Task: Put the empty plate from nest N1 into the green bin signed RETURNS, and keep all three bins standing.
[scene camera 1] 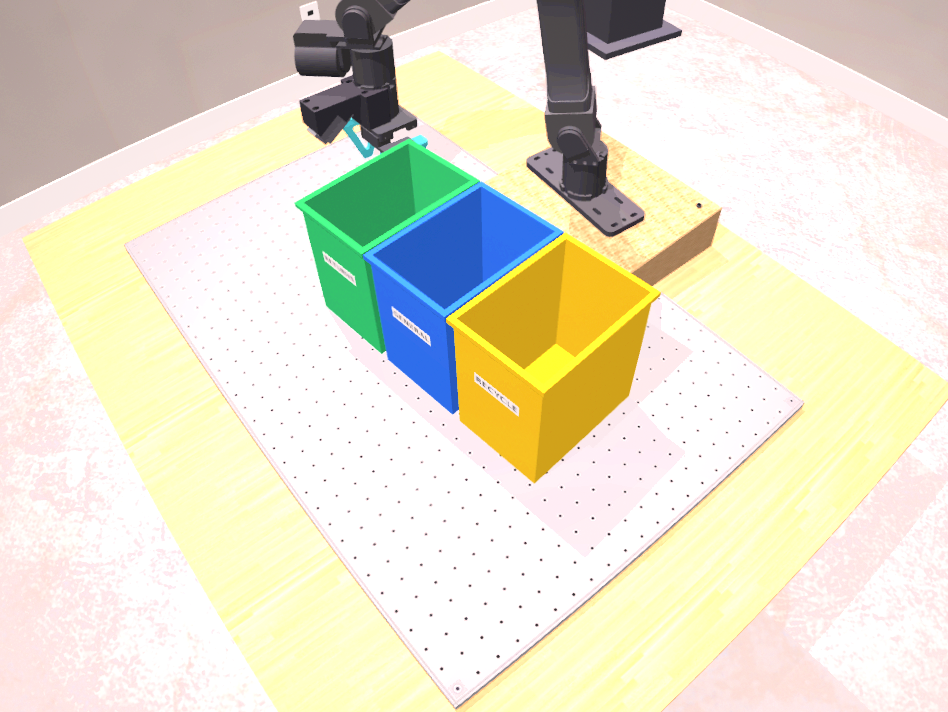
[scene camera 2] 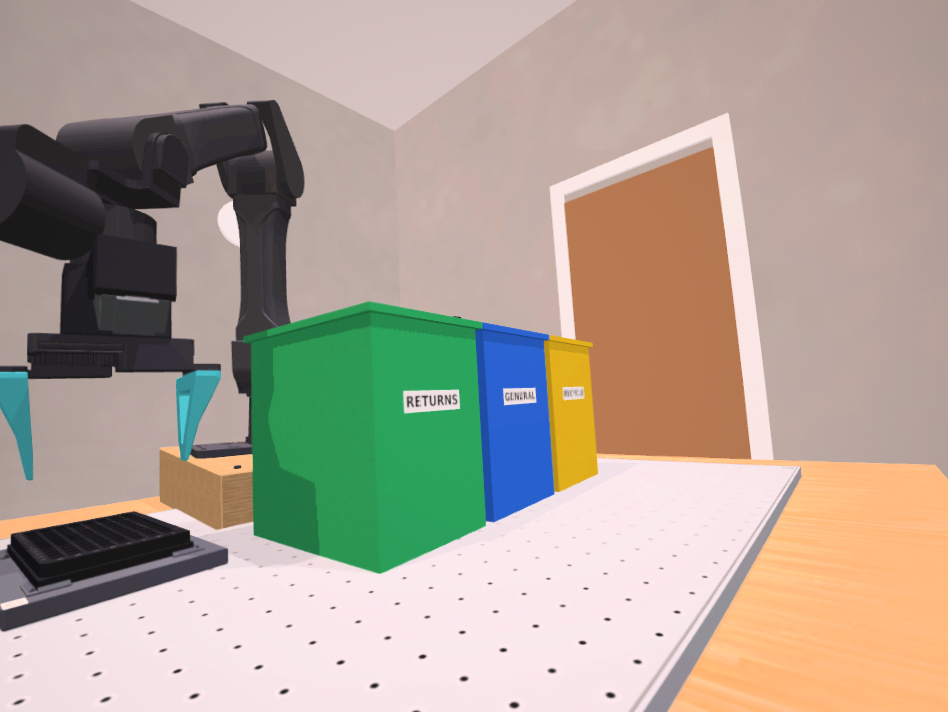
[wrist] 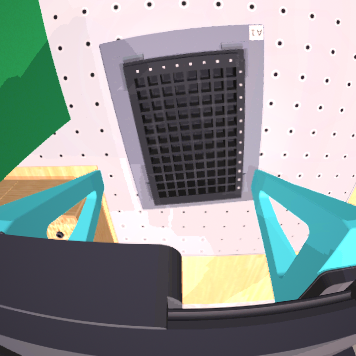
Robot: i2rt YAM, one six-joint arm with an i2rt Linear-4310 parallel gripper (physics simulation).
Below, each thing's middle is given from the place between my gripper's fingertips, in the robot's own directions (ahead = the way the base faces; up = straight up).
Labels:
My hand is 50 mm above the black gridded plate (scene camera 2: 75, 551) and 10 mm to the left of it. From my hand the other things lie so: blue general bin (scene camera 1: 423, 274) 310 mm to the left, 50 mm ahead, 20 mm above; grey nest (wrist: 207, 38) 70 mm below, 10 mm to the right; green returns bin (scene camera 2: 366, 441) 180 mm to the left, 80 mm ahead, 20 mm above.

